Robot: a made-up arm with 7 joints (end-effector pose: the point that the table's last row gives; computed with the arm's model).
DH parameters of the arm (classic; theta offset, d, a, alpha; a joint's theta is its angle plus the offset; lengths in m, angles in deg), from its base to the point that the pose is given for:
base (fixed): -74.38 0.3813 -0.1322 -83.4
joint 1: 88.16 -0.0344 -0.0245 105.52
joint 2: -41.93 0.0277 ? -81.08
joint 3: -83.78 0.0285 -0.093 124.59
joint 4: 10.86 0.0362 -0.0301 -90
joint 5: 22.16 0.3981 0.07 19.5
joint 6: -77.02 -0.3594 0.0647 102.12
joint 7: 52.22 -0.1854 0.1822 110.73
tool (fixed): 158.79 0.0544 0 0
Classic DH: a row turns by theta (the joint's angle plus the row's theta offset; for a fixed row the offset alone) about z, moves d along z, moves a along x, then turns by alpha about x.
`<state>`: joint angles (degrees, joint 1 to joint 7).
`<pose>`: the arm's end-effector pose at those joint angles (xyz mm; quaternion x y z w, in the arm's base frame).
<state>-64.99 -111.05 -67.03 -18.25 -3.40 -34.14 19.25</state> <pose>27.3 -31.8 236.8 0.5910 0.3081 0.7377 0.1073</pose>
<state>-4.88 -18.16 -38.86 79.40 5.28 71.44 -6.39</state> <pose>-80.5 192.9 -54.9 0.5971 -0.6656 0.4115 0.1764</pose>
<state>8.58 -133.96 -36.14 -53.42 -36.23 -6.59 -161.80</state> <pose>46.0 -121.1 473.7 0.4841 0.6038 -0.6177 0.1395</pose>
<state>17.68 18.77 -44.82 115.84 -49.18 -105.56 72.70</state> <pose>-236.6 324.3 444.0 0.6772 -0.3238 -0.4741 0.4602</pose>
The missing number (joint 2, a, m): -0.0385
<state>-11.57 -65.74 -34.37 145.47 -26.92 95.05 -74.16</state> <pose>-466.7 173.7 188.6 0.7656 -0.3304 0.1644 0.5270</pose>
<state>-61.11 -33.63 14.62 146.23 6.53 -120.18 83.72</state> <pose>8.2 383.2 313.7 0.0319 -0.5840 -0.6705 0.4564</pose>
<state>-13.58 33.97 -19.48 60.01 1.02 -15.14 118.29</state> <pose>284.4 232.3 300.6 -0.3579 -0.4734 -0.7870 0.1687</pose>
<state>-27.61 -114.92 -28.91 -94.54 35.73 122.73 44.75</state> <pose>-188.2 -208.7 247.1 -0.3198 -0.6371 0.6515 0.2596</pose>
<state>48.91 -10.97 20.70 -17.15 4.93 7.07 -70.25</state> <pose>-205.1 103.3 221.2 -0.5974 -0.3608 0.2075 0.6855</pose>
